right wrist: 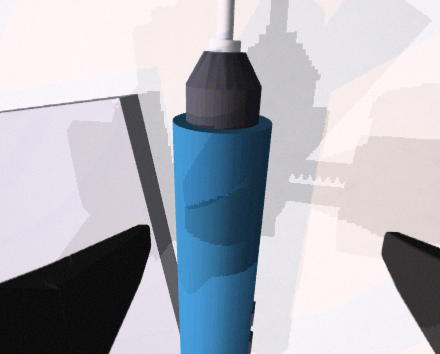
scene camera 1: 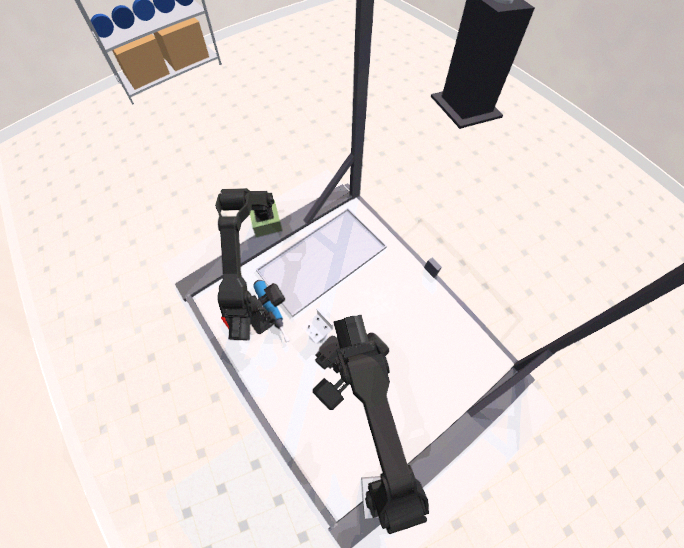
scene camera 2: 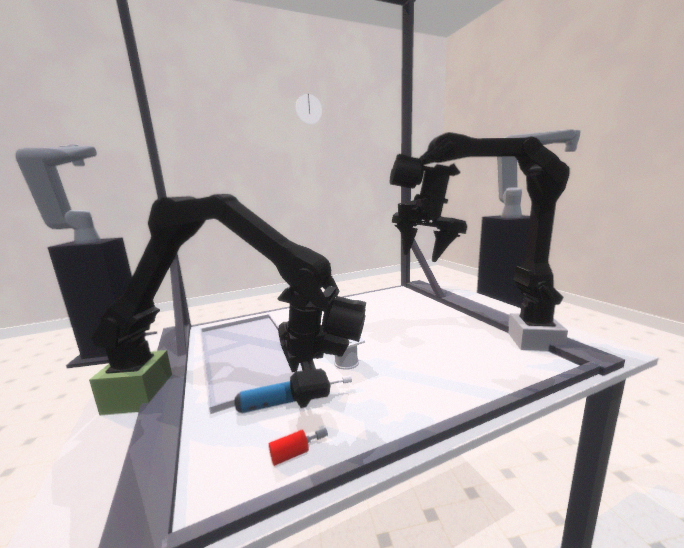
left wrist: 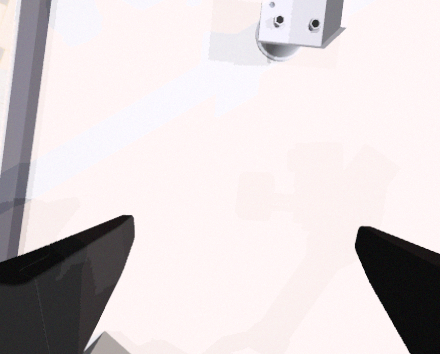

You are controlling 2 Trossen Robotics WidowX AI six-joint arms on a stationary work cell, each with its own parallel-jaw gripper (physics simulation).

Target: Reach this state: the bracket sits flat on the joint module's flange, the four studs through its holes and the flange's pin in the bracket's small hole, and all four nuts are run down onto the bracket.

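Pixels of known places: left gripper, fingertip midpoint: (scene camera 2: 419, 258) (left wrist: 245, 231); right gripper, fingertip midpoint: (right wrist: 264, 239); left arm's base, origin of the base link: (scene camera 2: 536, 321); right arm's base, origin of the base link: (scene camera 1: 263, 213) (scene camera 2: 130, 363).
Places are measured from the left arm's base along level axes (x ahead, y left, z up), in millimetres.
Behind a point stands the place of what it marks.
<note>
The white bracket (scene camera 1: 318, 327) @[x 485, y 150, z 6 mm] (left wrist: 297, 34) @[x 467, y 135, z 6 mm] sits on top of the round joint module (scene camera 2: 346, 358) @[x 479, y 182, z -31 mm] (left wrist: 280, 54) @[x 462, y 136, z -45 mm]. Two hex nuts (left wrist: 279, 20) @[x 459, y 156, z 15 mm] (left wrist: 314, 23) @[x 481, y 129, z 15 mm] show on its plate in the left wrist view; how far down they are is unclear. A blue driver (scene camera 1: 273, 311) @[x 554, y 294, z -19 mm] (scene camera 2: 265, 396) @[x 614, y 344, z -27 mm] (right wrist: 220, 200) @[x 549, y 301, z -20 mm] with a dark collar and pale shaft lies on the table. My right gripper (scene camera 2: 308, 392) @[x 552, y 324, z -18 mm] (right wrist: 264, 239) @[x 552, y 324, z -18 mm] is open above it, one finger to either side, apart from the handle. My left gripper (scene camera 2: 421, 255) @[x 308, y 81, z 190 mm] (left wrist: 245, 231) @[x 308, y 81, z 190 mm] is open and empty, high above the table.
A red driver (scene camera 1: 225, 322) @[x 528, y 453, z -31 mm] (scene camera 2: 288, 446) @[x 528, y 453, z -30 mm] with a grey socket lies near the table edge, beside the blue one. A shallow tray (scene camera 1: 339, 281) @[x 664, y 76, z -49 mm] (right wrist: 145, 165) @[x 576, y 258, z -52 mm] adjoins the blue driver. Frame posts (scene camera 1: 360, 102) @[x 1029, y -5, z 386 mm] rise at the table corners.
</note>
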